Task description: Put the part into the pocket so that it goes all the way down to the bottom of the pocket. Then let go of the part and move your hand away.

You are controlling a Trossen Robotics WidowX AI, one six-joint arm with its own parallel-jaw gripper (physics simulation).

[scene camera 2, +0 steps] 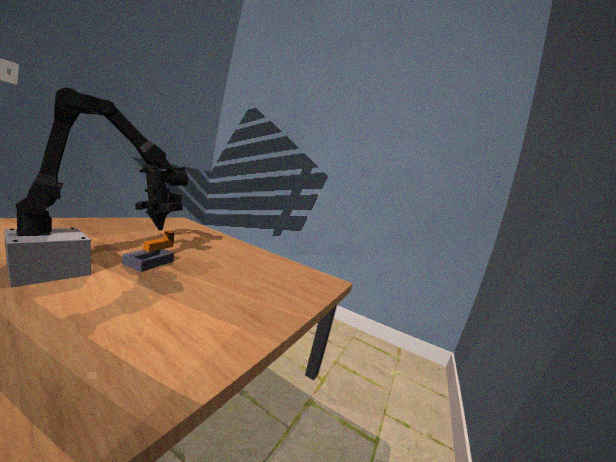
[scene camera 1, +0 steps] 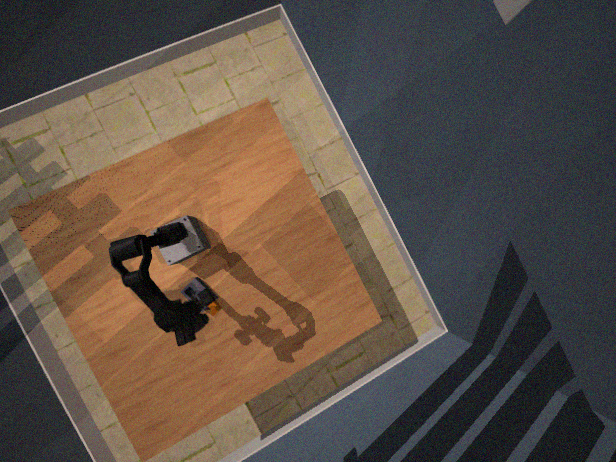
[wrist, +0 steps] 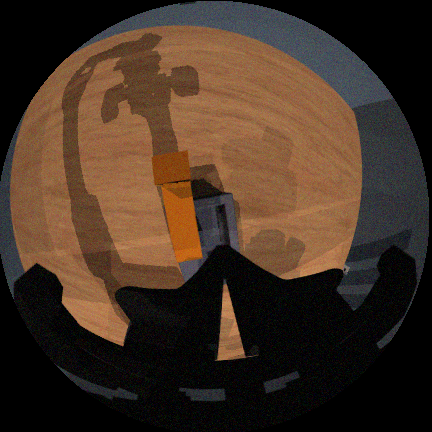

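Pixels of known places: gripper, between the fingertips: (scene camera 2: 160, 230) (scene camera 1: 196, 306) (wrist: 221, 249); arm's base, origin of its link: (scene camera 2: 33, 233) (scene camera 1: 178, 232).
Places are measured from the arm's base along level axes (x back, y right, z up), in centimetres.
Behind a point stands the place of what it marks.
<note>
The orange L-shaped part (scene camera 1: 213, 307) @(y 1.5, x -36.5, z -3.9 cm) (scene camera 2: 156, 244) @(y 4.4, x -31.9, z -4.5 cm) (wrist: 183, 227) @(y 2.8, x -32.4, z -3.9 cm) rests on top of the dark grey pocket block (scene camera 1: 196, 288) @(y 5.8, x -25.6, z -6.8 cm) (scene camera 2: 143, 263) @(y 12.8, x -24.6, z -7.7 cm) (wrist: 232, 215) @(y 9.0, x -34.0, z -6.9 cm). It sits off to one side. In scene camera 2 its long leg lies above the block's top and its other leg sticks up at the far end, beyond the block's edge in the wrist view. Part of the pocket shows open beside it. My gripper (scene camera 2: 160, 228) @(y 5.7, x -32.5, z 1.1 cm) (wrist: 221, 249) @(y 5.7, x -32.5, z 1.1 cm) is shut and empty, with its tips above the part and block. In scene camera 1 the arm hides the fingertips.
The arm's light grey base box (scene camera 1: 176, 257) @(y 5.0, x -9.6, z 0.1 cm) (scene camera 2: 47, 260) @(y 10.0, x -2.0, z -4.6 cm) stands on the wooden table (scene camera 1: 280, 240) @(y -38.4, x -21.7, z -10.5 cm) (scene camera 2: 210, 300) @(y 39.0, x -32.4, z -10.5 cm) (wrist: 310, 175) @(y 26.8, x -44.7, z -10.5 cm), close to the pocket block. Shadows of the arm fall across the table. The table's edge and a leg (scene camera 2: 321, 345) show in scene camera 2.
</note>
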